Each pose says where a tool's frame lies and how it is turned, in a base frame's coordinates. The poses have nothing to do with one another.
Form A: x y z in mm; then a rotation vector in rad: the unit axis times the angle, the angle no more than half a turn.
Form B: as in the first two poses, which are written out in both.
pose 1, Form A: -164 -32 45 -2.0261 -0.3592 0.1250
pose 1, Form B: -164 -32 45 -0.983 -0.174 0.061 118.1
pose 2, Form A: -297 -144 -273 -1.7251 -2.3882 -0.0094
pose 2, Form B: -297 -144 -273 -0.586 -0.811 -0.003 168.8
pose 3, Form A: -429 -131 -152 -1.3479 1.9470 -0.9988
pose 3, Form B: -429 -131 -152 -0.524 0.758 -0.389 147.3
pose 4, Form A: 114 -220 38 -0.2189 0.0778 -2.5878
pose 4, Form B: 114 -220 38 -0.084 0.030 -0.996 148.9
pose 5, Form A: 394 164 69 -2.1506 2.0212 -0.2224
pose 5, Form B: 394 164 69 -0.727 0.683 -0.075 169.6
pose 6, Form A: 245 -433 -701 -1.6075 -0.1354 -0.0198
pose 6, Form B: 245 -433 -701 -0.996 -0.084 -0.012 92.4
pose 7, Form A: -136 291 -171 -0.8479 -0.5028 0.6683
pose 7, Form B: -136 291 -171 -0.712 -0.422 0.561 68.2
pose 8, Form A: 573 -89 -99 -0.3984 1.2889 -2.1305
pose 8, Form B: 573 -89 -99 -0.158 0.511 -0.845 144.5
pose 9, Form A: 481 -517 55 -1.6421 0.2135 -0.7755
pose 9, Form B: 481 -517 55 -0.898 0.117 -0.424 104.8
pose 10, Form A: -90 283 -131 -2.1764 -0.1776 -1.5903
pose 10, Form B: -90 283 -131 -0.806 -0.066 -0.589 154.8
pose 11, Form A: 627 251 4 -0.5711 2.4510 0.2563
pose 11, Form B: 627 251 4 -0.226 0.969 0.101 144.9
